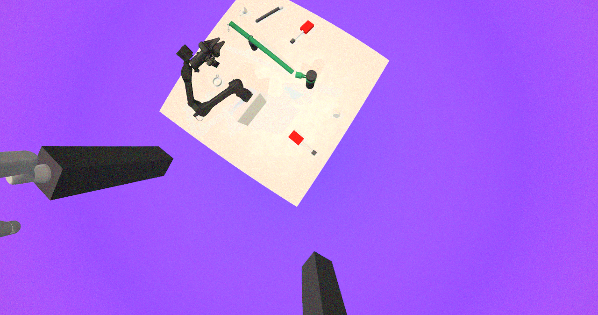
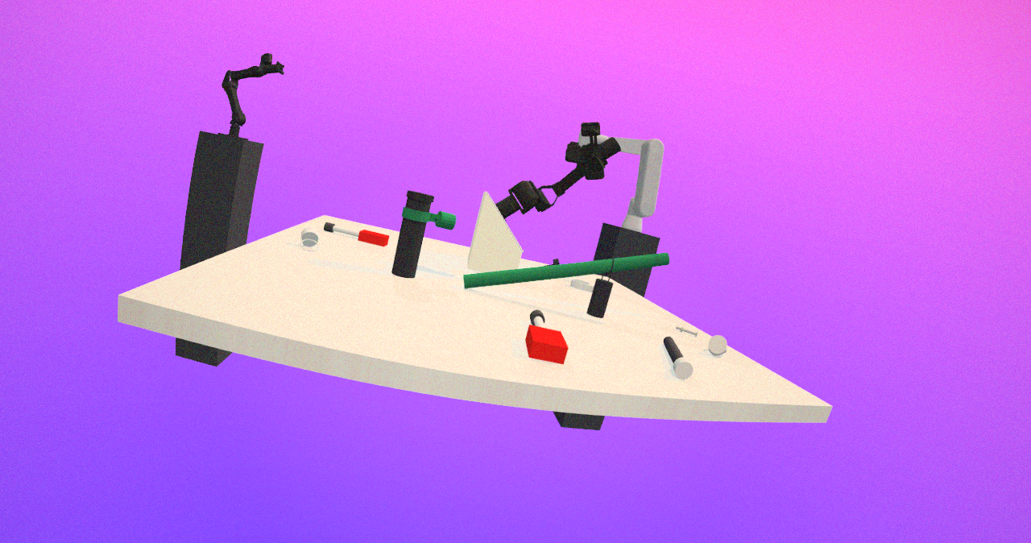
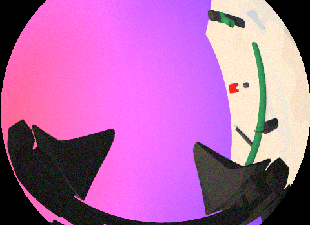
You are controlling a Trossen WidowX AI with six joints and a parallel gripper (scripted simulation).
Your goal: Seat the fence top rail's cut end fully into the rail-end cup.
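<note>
My gripper tip is now 150 mm short of the green rail-end cup, 380 mm to the left of it and 310 mm above it. Also, from my gripper tip: short dark post (190 mm ahead, 60 mm to the left, 360 mm below).
</note>
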